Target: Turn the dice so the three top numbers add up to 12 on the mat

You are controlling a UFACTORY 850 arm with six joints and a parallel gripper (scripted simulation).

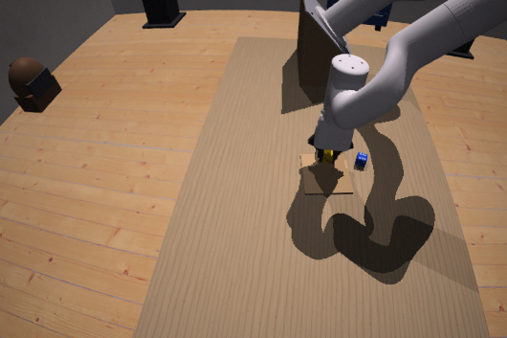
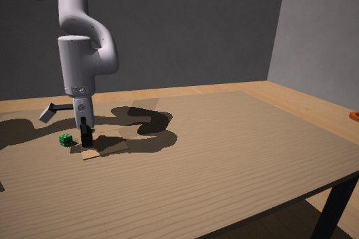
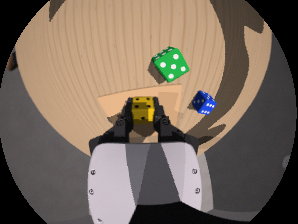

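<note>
The yellow die lies 1 cm below my hand. Round my hand: tan mat 5 cm ahead, 3 cm below; blue die 1 cm behind, 11 cm to the left, 2 cm below; green die 7 cm behind, 3 cm to the left, 2 cm below.
</note>
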